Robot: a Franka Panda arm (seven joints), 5 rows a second.
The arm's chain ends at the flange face. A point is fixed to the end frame.
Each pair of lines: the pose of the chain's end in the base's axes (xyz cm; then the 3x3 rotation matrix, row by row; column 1 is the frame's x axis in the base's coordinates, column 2 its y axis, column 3 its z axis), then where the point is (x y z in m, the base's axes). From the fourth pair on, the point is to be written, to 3 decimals.
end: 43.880, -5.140, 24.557; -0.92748, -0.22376, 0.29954; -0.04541, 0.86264, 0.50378; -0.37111, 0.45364, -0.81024
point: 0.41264 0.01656 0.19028
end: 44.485, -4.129, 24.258; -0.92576, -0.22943, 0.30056; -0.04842, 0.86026, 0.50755; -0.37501, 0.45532, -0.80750
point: 0.41861 0.02672 0.18739
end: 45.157, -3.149, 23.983; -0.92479, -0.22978, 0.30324; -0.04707, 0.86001, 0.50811; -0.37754, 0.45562, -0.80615
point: 0.42554 0.03661 0.18464
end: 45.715, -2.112, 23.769; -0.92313, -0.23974, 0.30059; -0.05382, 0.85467, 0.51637; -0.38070, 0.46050, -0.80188
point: 0.431 0.047 0.183
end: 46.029, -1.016, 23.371; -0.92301, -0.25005, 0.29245; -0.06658, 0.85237, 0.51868; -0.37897, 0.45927, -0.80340
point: 0.433 0.058 0.179
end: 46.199, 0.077, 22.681; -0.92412, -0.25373, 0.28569; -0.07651, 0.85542, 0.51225; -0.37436, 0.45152, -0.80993
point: 0.434 0.068 0.171
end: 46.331, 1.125, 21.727; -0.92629, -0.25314, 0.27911; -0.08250, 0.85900, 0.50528; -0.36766, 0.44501, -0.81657
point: 0.435 0.078 0.161
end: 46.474, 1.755, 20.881; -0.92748, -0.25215, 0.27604; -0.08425, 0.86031, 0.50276; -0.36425, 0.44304, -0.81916
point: 0.436 0.084 0.153
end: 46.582, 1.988, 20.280; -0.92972, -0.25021, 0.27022; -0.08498, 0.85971, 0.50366; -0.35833, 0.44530, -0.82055
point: 0.436 0.086 0.147
